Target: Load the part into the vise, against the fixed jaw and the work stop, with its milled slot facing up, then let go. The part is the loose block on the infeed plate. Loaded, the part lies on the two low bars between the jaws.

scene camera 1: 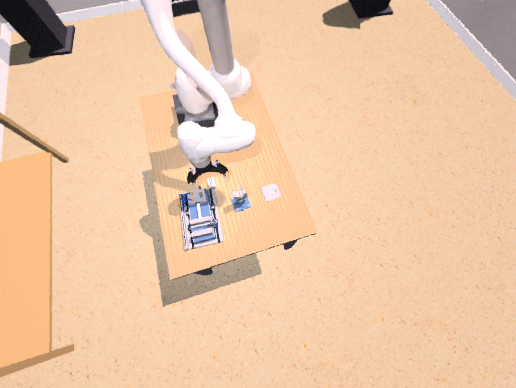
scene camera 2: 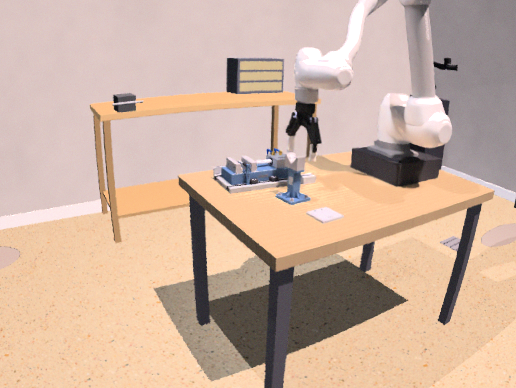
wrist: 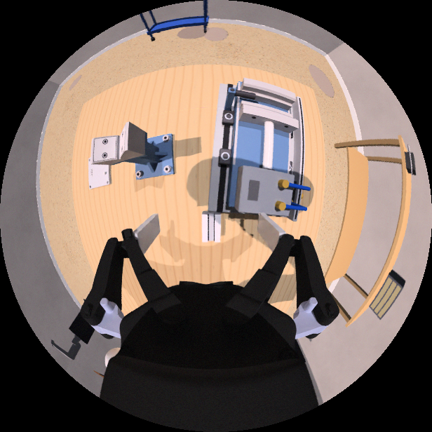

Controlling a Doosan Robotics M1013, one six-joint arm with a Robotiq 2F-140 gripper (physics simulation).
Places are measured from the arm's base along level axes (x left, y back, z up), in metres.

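Pixels of known places: gripper, between the fingertips: (scene camera 1: 210, 182) (scene camera 2: 300, 156); arm's base, origin of its link: (scene camera 1: 199, 109) (scene camera 2: 392, 152).
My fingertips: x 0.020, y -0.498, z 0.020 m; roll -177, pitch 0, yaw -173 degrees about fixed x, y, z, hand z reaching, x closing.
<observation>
Ahead of a thing's pixels: the offset from my fingertips to its top centre.
The vise {dx -0.086, dy -0.147, dz -0.015 m} (scene camera 1: 200, 212) (scene camera 2: 260, 173) (wrist: 250, 140) has two pale jaws at its end away from the arm; I make out no block between them. A dark rod (wrist: 245, 94), likely the work stop, reaches in beside them. A small pale block {dx -0.009, dy +0.040, dz -0.084 m} (scene camera 1: 212, 183) (scene camera 2: 309, 178) (wrist: 205, 227) with a groove along its upward side looks like the part; it lies low beside the vise's near end. My gripper (scene camera 1: 210, 180) (scene camera 2: 302, 150) (wrist: 208, 222) is open and empty, above this block, with a finger on either side. The likely infeed plate {dx +0.309, dy -0.068, dz -0.106 m} (scene camera 1: 271, 192) (scene camera 2: 325, 215) (wrist: 99, 175) shows no block; the wrist view hides some of it.
A blue stand (scene camera 1: 241, 202) (scene camera 2: 293, 196) (wrist: 155, 162) with a V-shaped grey top rises between the plate and the vise. The vise's cylinder block {dx -0.085, dy -0.052, dz -0.018 m} (scene camera 1: 196, 197) (wrist: 262, 190) carries blue hoses on brass fittings, close to the gripper. A wooden bench (scene camera 2: 165, 104) stands beyond the table.
</observation>
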